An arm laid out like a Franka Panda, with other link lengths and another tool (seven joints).
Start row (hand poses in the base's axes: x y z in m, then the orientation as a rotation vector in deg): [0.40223, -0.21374, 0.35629, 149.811, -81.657, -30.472]
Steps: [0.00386, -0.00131, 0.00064, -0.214, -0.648, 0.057]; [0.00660, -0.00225, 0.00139, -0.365, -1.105, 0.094]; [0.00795, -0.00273, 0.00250, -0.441, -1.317, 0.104]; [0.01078, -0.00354, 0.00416, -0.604, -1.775, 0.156]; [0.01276, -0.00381, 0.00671, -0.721, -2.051, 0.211]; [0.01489, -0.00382, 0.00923, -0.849, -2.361, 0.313]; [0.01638, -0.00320, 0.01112, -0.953, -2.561, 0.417]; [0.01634, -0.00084, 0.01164, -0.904, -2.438, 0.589]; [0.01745, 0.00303, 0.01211, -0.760, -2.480, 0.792]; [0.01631, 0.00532, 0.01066, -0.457, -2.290, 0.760]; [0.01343, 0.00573, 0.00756, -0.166, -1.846, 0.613]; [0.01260, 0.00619, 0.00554, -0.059, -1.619, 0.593]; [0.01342, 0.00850, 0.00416, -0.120, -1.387, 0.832]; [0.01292, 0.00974, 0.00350, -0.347, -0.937, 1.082]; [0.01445, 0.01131, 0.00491, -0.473, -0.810, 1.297]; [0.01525, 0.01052, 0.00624, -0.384, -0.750, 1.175]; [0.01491, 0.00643, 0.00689, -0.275, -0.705, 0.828]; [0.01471, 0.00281, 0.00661, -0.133, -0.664, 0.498]
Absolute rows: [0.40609, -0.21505, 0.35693, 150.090, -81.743, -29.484]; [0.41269, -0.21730, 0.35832, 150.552, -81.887, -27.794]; [0.42064, -0.22003, 0.36082, 151.075, -82.059, -25.768]; [0.43142, -0.22357, 0.36498, 151.749, -82.249, -23.015]; [0.44418, -0.22738, 0.37169, 152.482, -82.396, -19.794]; [0.45907, -0.23120, 0.38092, 153.291, -82.429, -16.043]; [0.47545, -0.23440, 0.39204, 154.114, -82.305, -11.920]; [0.49179, -0.23524, 0.40368, 154.948, -81.880, -7.964]; [0.50924, -0.23221, 0.41579, 155.974, -81.187, -4.027]; [0.52555, -0.22689, 0.42645, 157.068, -80.551, -0.546]; [0.53898, -0.22116, 0.43401, 158.069, -80.086, 2.138]; [0.55158, -0.21497, 0.43955, 159.026, -79.616, 4.451]; [0.56500, -0.20647, 0.44371, 159.998, -78.718, 6.501]; [0.57792, -0.19673, 0.44721, 160.793, -77.261, 8.076]; [0.59237, -0.18542, 0.45212, 161.571, -75.409, 9.555]; [0.60762, -0.17490, 0.45836, 162.290, -73.742, 10.889]; [0.62253, -0.16847, 0.46525, 162.825, -72.590, 12.086]; [0.63724, -0.16566, 0.47186, 163.227, -71.950, 13.135]
